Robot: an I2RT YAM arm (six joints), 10 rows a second.
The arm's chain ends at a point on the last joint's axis. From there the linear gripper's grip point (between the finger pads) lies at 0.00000 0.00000 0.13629 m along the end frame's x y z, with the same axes.
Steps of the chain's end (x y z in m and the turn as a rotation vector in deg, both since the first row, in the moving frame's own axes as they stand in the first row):
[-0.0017, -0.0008, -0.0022, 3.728, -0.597, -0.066]
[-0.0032, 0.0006, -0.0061, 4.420, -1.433, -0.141]
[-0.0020, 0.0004, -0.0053, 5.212, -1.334, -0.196]
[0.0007, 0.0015, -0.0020, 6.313, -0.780, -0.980]
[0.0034, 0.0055, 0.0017, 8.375, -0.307, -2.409]
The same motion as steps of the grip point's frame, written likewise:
[-0.0031, -0.0097, -0.0025, 3.728, -0.597, -0.066]
[-0.0066, -0.0099, -0.0065, 4.420, -1.433, -0.141]
[-0.0052, -0.0120, -0.0059, 5.212, -1.334, -0.196]
[-0.0013, -0.0135, -0.0028, 6.313, -0.780, -0.980]
[0.0023, -0.0143, 0.0002, 8.375, -0.307, -2.409]

